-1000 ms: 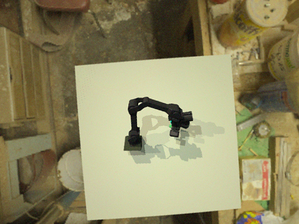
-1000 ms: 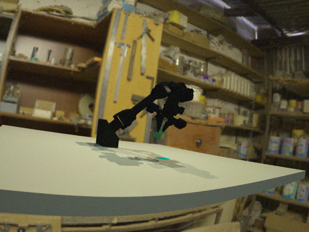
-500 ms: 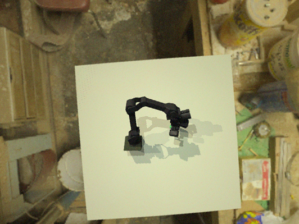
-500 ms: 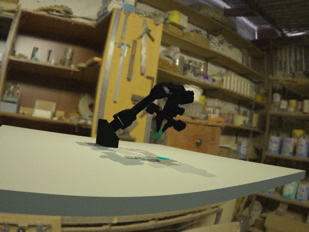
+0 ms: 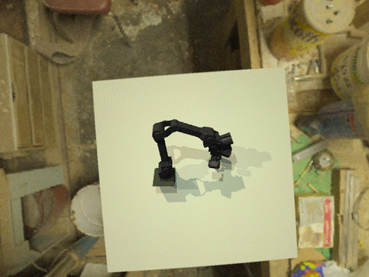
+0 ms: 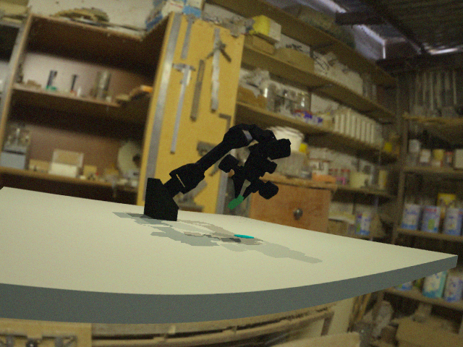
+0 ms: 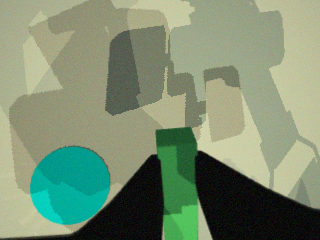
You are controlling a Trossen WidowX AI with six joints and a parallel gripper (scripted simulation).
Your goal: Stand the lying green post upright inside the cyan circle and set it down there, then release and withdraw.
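Now: the cyan circle 4 cm to the left of my gripper tip and 11 cm below it. Round my gripper tip: green post (2 cm behind, 1 cm below).
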